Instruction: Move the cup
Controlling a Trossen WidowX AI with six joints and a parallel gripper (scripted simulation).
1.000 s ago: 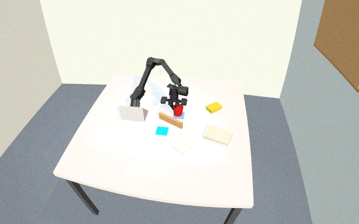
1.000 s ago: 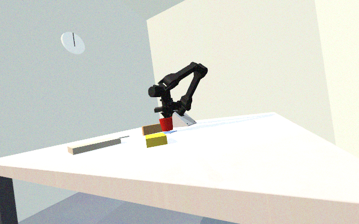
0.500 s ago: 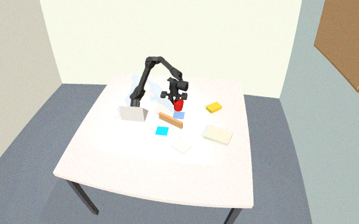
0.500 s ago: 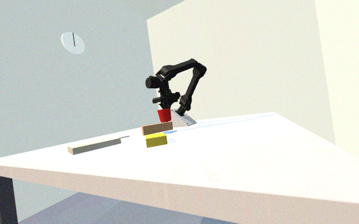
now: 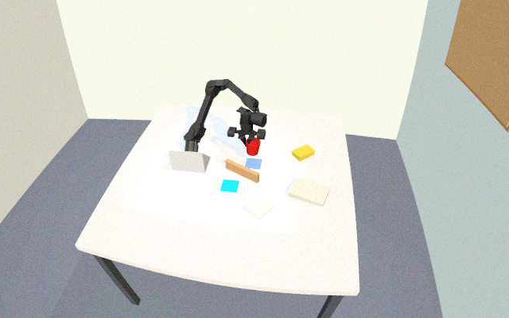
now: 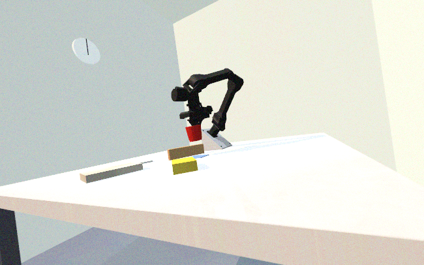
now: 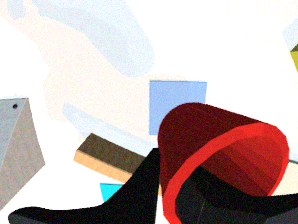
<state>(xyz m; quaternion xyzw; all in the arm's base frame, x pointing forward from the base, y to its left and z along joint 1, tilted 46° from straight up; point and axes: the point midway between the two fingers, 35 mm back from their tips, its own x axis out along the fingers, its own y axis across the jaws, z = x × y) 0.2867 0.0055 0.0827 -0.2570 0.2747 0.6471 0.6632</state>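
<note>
The wooden block is 100 mm below my gripper tip, 90 mm to the right of it and 20 mm behind it. The rest, counted from my gripper tip: red cup (30 mm ahead); light blue pad (120 mm below, 30 mm ahead); yellow block (300 mm ahead, 100 mm to the left, 100 mm below).
</note>
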